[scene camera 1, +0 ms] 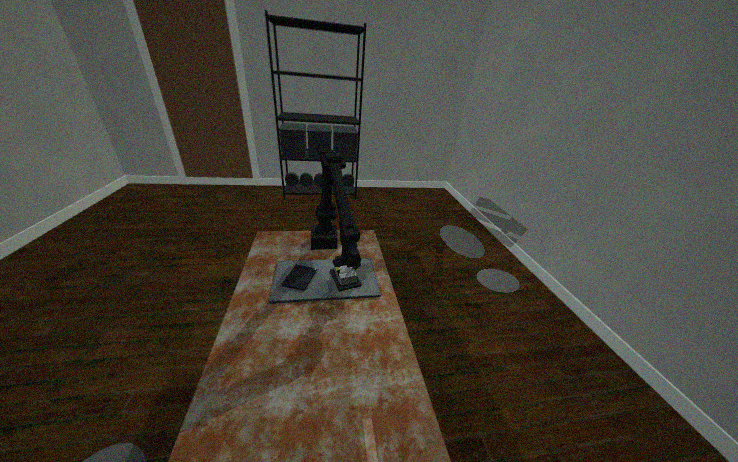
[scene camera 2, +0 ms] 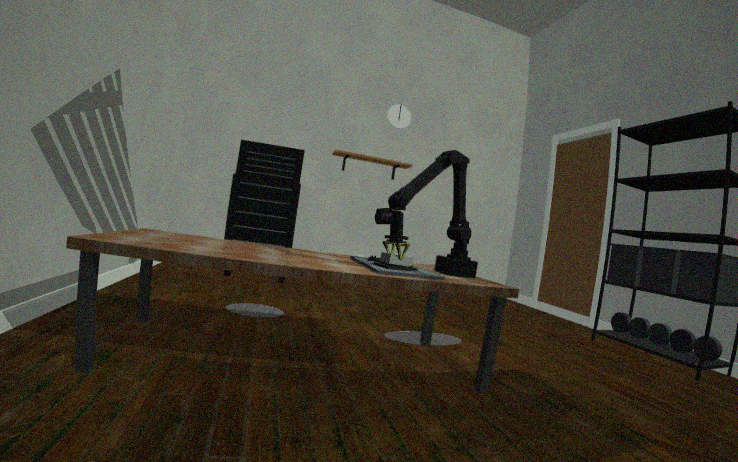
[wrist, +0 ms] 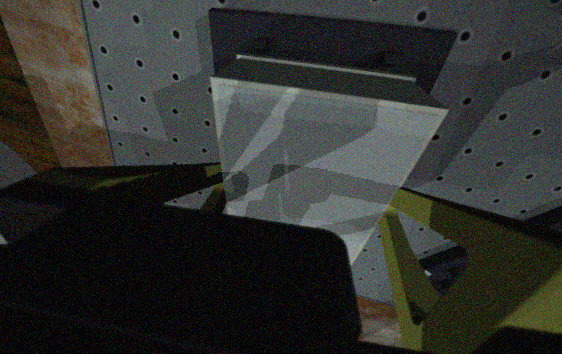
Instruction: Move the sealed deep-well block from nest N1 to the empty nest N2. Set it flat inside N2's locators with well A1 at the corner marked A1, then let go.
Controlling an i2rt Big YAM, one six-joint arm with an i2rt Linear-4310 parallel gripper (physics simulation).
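Seen in the pictures: gripper, fingertip midpoint: point(scene camera 1: 345, 272) point(scene camera 2: 395, 258) point(wrist: 304, 182); arm's base at its link origin: point(scene camera 1: 325, 230) point(scene camera 2: 458, 258).
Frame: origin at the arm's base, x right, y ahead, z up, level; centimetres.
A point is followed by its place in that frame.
Note:
The pale sealed block point(scene camera 1: 347, 272) {x -14.0, y 38.0, z -1.0 cm} point(scene camera 2: 403, 259) {x -16.6, y 33.7, z -2.5 cm} point(wrist: 310, 145) {x -14.3, y 39.4, z -0.9 cm} is upright at the dark nest point(scene camera 1: 349, 284) {x -14.6, y 41.9, z -4.8 cm} point(wrist: 325, 27) on the right in scene camera 1. My gripper point(scene camera 1: 346, 267) {x -13.2, y 36.3, z -2.6 cm} point(scene camera 2: 396, 255) {x -13.2, y 36.3, z -2.6 cm} point(wrist: 304, 182) {x -13.2, y 36.3, z -2.6 cm} points down with its yellow fingers shut on the block's sides. The block is low over this nest or in it; whether its base touches is too dark to tell. The second dark nest point(scene camera 1: 299, 277) {x 10.3, y 36.8, z -5.8 cm} is on the left in scene camera 1 and holds no block. The nest labels and the A1 mark cannot be read.
Both nests are on a grey perforated board point(scene camera 1: 321, 294) {x -1.7, y 47.4, z -7.0 cm} point(wrist: 150, 120) {x -25.0, y 32.6, z -7.0 cm} on the rust-coloured table point(scene camera 1: 321, 381) {x -5.2, y 88.2, z -8.3 cm} point(scene camera 2: 217, 250) {x -24.3, y 111.7, z -8.3 cm}. The arm's base point(scene camera 1: 324, 238) {x -0.2, y 8.2, z -0.4 cm} point(scene camera 2: 456, 265) {x -7.5, y 3.9, z -3.0 cm} stands close behind the board. A shelf rack point(scene camera 1: 315, 117) stands by the back wall.

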